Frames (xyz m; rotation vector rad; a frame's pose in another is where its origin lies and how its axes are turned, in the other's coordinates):
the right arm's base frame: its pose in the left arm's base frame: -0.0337 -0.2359 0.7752 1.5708 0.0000 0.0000
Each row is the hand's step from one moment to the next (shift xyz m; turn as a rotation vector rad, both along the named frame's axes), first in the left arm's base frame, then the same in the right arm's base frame.
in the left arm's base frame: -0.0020 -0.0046 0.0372 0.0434 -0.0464 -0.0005
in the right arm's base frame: -0.0020 0.0372 0.0046 0.0434 -0.0005 0.0464
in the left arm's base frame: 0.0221 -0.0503 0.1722 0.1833 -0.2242 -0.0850
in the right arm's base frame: 0.0221 0.1722 0.0503 0.1833 -0.0850 0.2242
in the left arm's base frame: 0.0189 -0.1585 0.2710 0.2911 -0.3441 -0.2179
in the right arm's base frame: 0.0189 0.2710 0.1585 0.2911 -0.2179 0.3441
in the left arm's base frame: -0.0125 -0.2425 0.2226 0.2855 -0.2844 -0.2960
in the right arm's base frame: -0.0125 0.2226 0.2425 0.2855 -0.2960 0.2844
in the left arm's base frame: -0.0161 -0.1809 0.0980 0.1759 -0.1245 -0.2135
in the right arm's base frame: -0.0161 0.0980 0.1809 0.1759 -0.2135 0.1245
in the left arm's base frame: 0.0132 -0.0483 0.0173 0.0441 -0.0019 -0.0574
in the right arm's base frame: 0.0132 0.0173 0.0483 0.0441 -0.0574 0.0019
